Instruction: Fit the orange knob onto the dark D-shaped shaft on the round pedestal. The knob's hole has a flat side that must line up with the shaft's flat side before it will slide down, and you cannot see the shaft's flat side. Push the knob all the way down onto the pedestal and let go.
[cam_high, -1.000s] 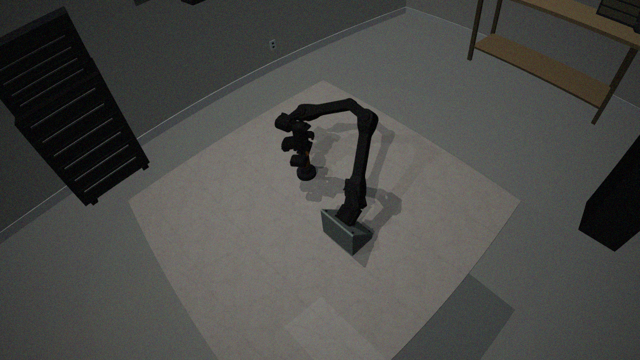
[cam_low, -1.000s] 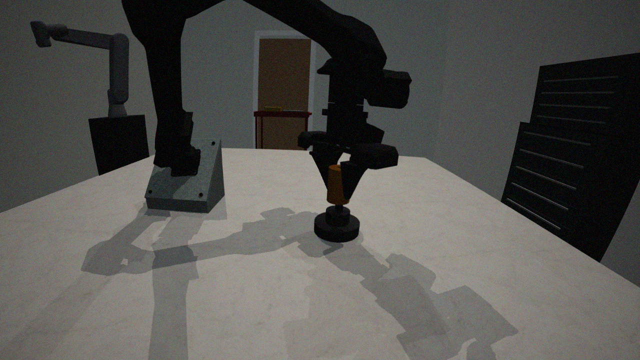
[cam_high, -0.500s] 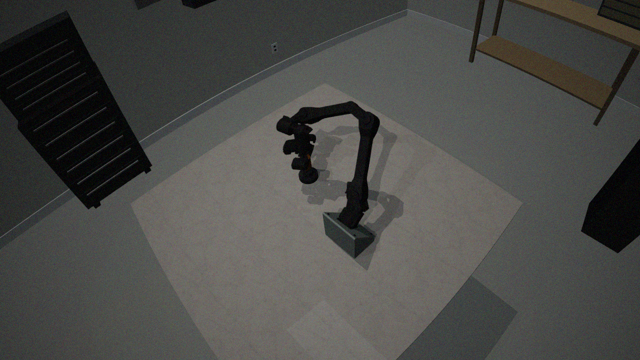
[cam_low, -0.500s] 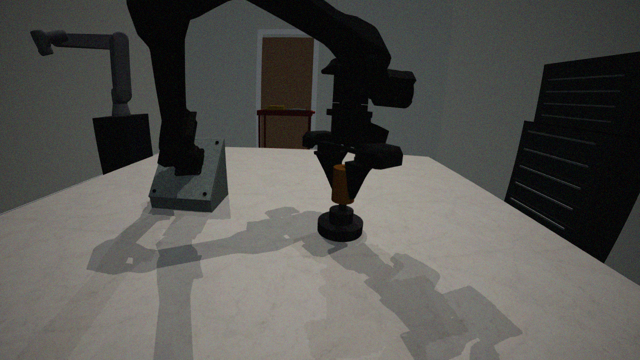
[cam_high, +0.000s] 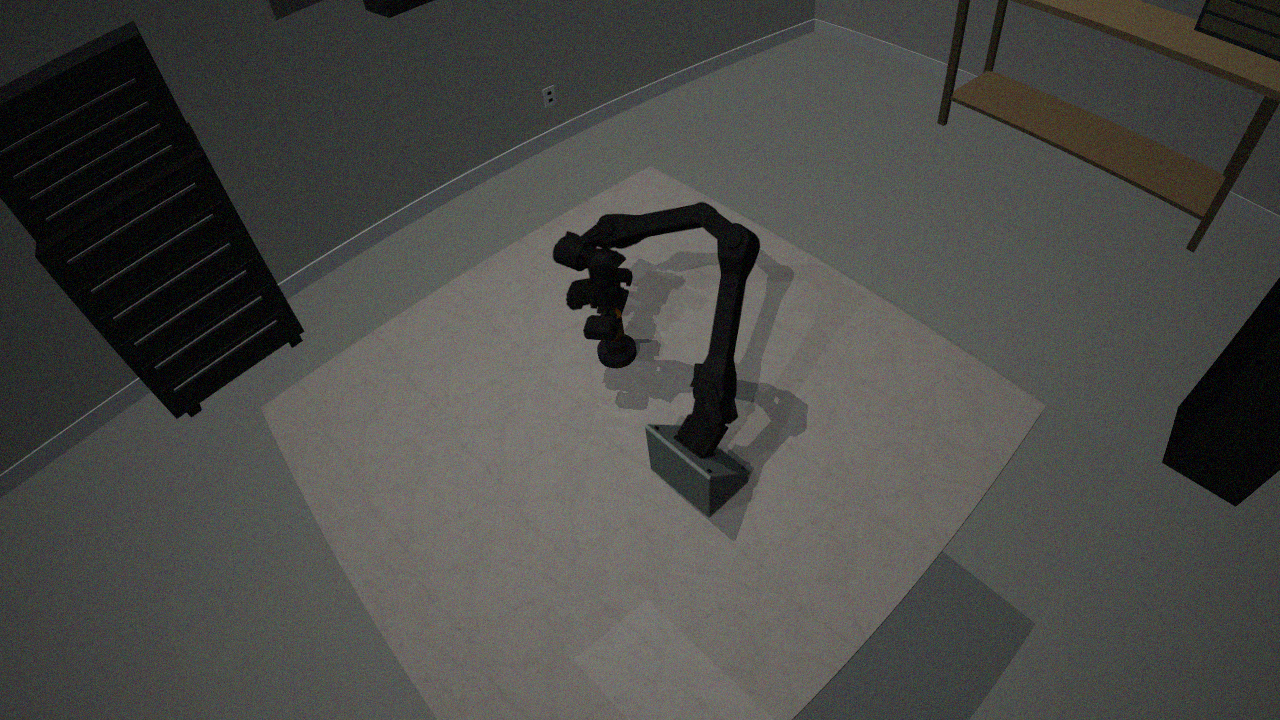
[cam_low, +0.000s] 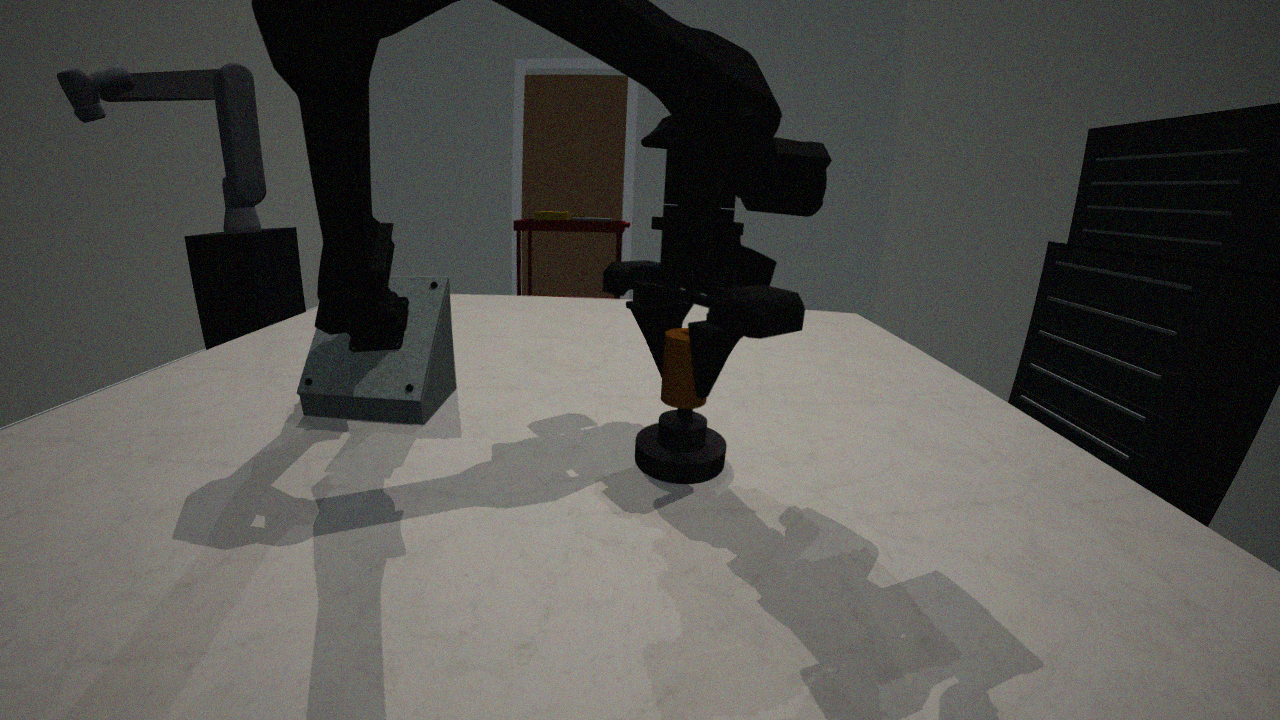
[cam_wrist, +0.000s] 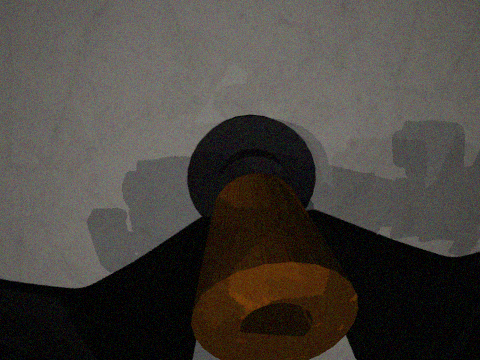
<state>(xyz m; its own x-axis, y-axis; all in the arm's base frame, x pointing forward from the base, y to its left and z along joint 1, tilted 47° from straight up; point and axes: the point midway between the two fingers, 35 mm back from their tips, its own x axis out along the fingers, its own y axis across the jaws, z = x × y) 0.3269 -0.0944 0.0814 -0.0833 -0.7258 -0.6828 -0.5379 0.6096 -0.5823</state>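
The orange knob lies 20 mm above my gripper tip. Round my gripper tip: dark round pedestal: 40 mm below.
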